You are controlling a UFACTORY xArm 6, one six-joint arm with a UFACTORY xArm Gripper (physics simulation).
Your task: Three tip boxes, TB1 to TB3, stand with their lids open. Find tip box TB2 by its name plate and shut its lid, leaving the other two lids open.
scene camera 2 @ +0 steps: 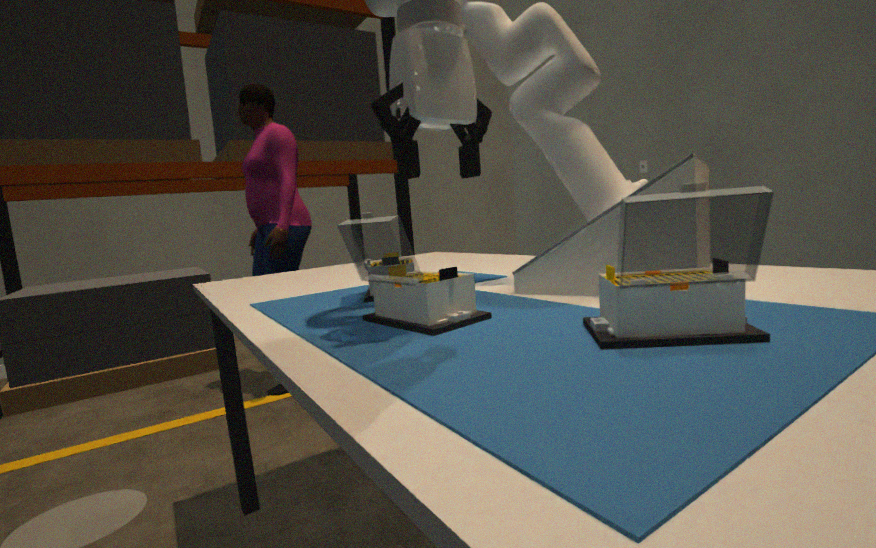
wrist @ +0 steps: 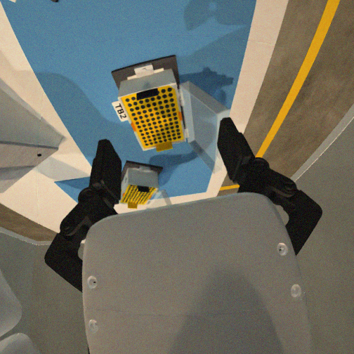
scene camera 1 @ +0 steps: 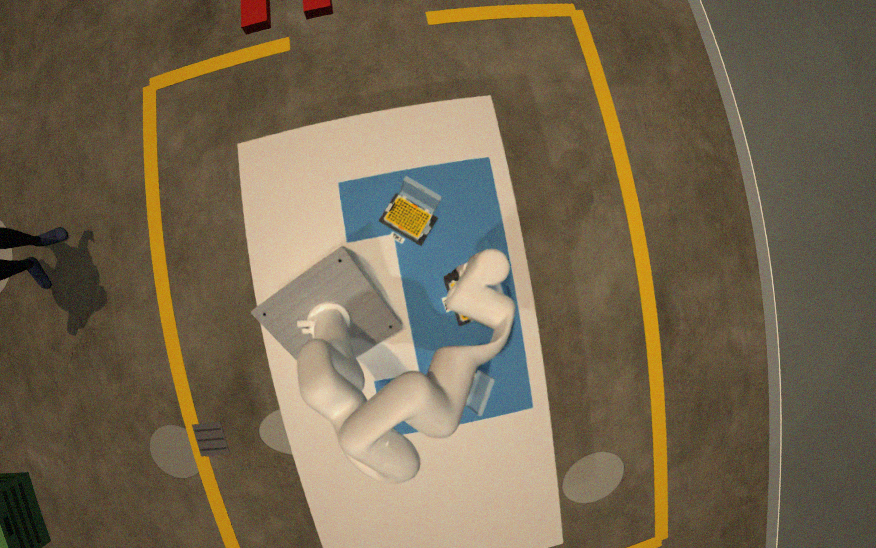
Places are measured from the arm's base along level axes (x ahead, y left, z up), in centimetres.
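Pixels of known places: gripper, fingertip midpoint: (scene camera 2: pixel 441 177); arm's base, origin of the base link: (scene camera 2: pixel 616 215) (scene camera 1: pixel 328 320).
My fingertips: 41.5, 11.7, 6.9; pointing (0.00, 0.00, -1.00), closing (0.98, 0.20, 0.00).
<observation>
For each thing: its middle in the pictures, then the offset to it from my fingertips, as dx, dy, dz. "spot": a spot on its surface instead. Level surfaces: height alone.
- Tip box TB2, body centre: (scene camera 2: pixel 429 294) (scene camera 1: pixel 464 299) -0.9, -8.4, -15.4
- third box, surface spot: (scene camera 2: pixel 389 263) spot: +6.3, -3.7, -9.8
- blue mat, its level: dz -18.7
- white table, its level: dz -19.0
Tip box TB2 (scene camera 1: pixel 450 279) (scene camera 2: pixel 419 302) (wrist: pixel 152 117) stands in the middle of the row, mostly hidden by the arm in scene camera 1. Its name plate (wrist: pixel 120 111) reads TB2. Its clear lid (scene camera 2: pixel 371 242) (wrist: pixel 199 120) stands open, leaning toward the table's long edge. My gripper (scene camera 2: pixel 439 161) (wrist: pixel 166 139) is open and empty, high above TB2. Another box (scene camera 1: pixel 408 216) (scene camera 2: pixel 671 306) has its lid (scene camera 1: pixel 420 193) (scene camera 2: pixel 697 232) open; its plate is not legible. A third box (scene camera 2: pixel 389 263) (wrist: pixel 140 179) has its lid (scene camera 1: pixel 479 392) (wrist: pixel 161 199) open; its plate is not visible.
The boxes stand on a blue mat (scene camera 1: pixel 368 200) (scene camera 2: pixel 490 400) on a white table (scene camera 1: pixel 284 180) (scene camera 2: pixel 400 458). The arm's grey wedge base (scene camera 1: pixel 352 284) (scene camera 2: pixel 562 268) stands beside the mat. A person in pink (scene camera 2: pixel 277 174) stands beyond the table.
</observation>
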